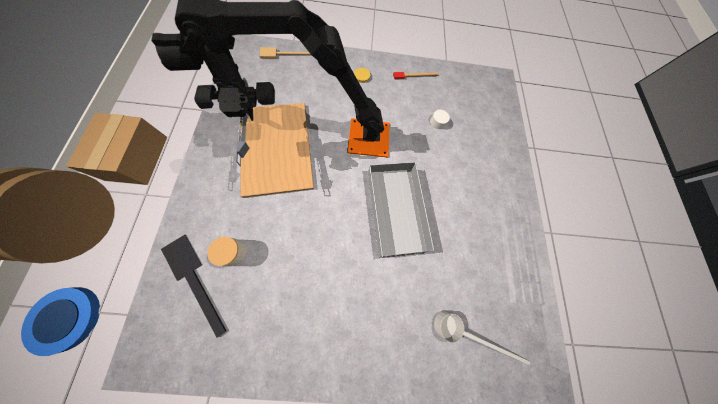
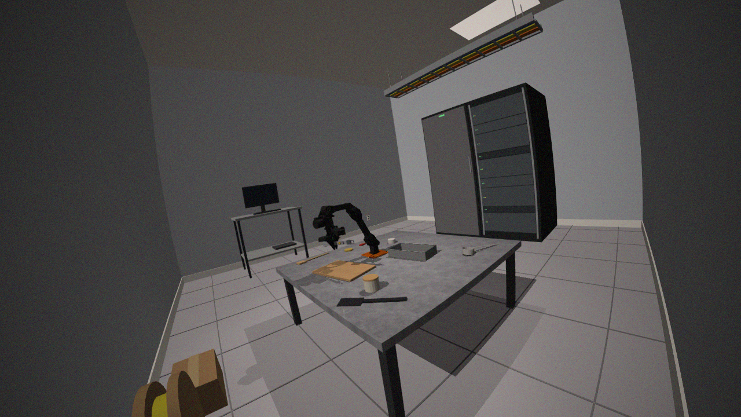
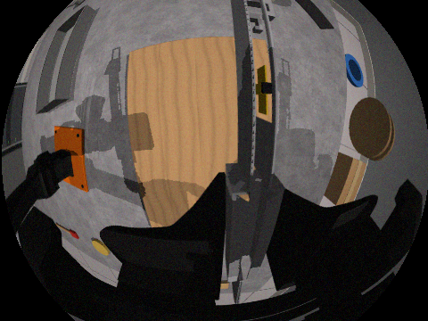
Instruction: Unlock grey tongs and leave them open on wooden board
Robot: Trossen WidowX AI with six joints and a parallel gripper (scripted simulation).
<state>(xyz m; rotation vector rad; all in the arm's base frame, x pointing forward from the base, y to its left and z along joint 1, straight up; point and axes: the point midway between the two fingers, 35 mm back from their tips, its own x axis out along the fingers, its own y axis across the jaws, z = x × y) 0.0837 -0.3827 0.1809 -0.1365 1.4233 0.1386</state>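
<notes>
My gripper tip is now 10 mm past the wooden board, 30 mm to the right of it and 150 mm above it. The rest, counted from my gripper tip: black spatula: 450 mm ahead, 150 mm to the right, 150 mm below; yellow disc: 380 mm behind, 340 mm to the left, 150 mm below; small yellow lock: 50 mm ahead, 10 mm to the left, 40 mm above.
</notes>
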